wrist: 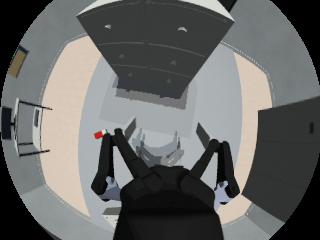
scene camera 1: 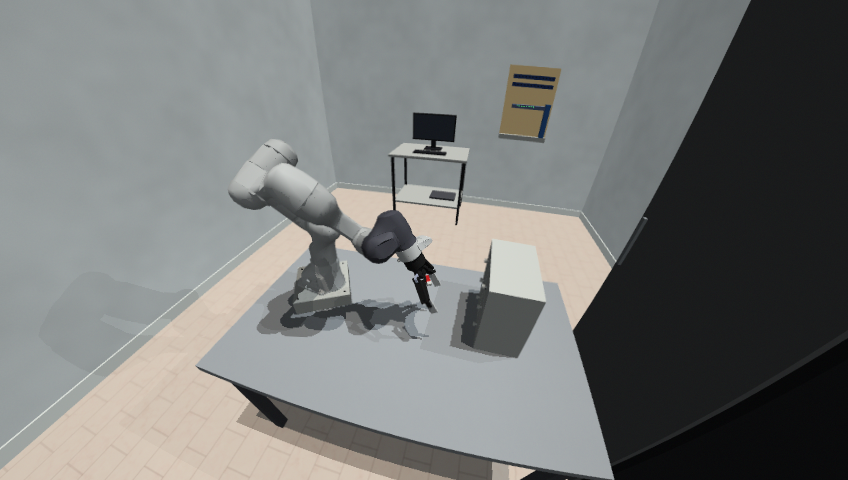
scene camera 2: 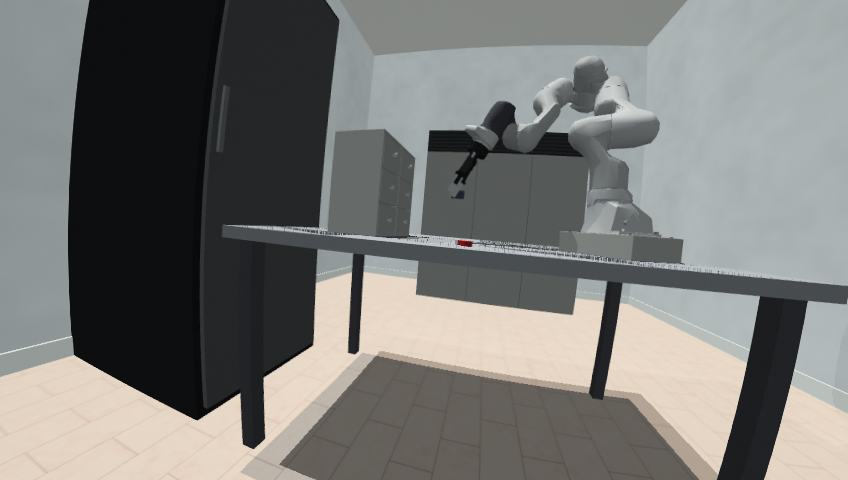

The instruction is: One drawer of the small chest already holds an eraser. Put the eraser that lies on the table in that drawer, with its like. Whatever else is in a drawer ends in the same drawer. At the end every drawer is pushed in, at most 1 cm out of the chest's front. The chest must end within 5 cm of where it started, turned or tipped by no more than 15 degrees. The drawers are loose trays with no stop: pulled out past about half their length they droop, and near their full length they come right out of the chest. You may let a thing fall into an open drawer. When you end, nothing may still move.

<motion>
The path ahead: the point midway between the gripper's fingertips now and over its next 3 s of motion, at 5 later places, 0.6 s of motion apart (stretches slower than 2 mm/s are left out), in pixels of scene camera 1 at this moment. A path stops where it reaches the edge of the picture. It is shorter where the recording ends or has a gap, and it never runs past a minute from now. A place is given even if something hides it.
My gripper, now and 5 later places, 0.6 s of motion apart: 436, 298; 449, 297; 452, 303; 454, 306; 462, 317; 466, 322
</motion>
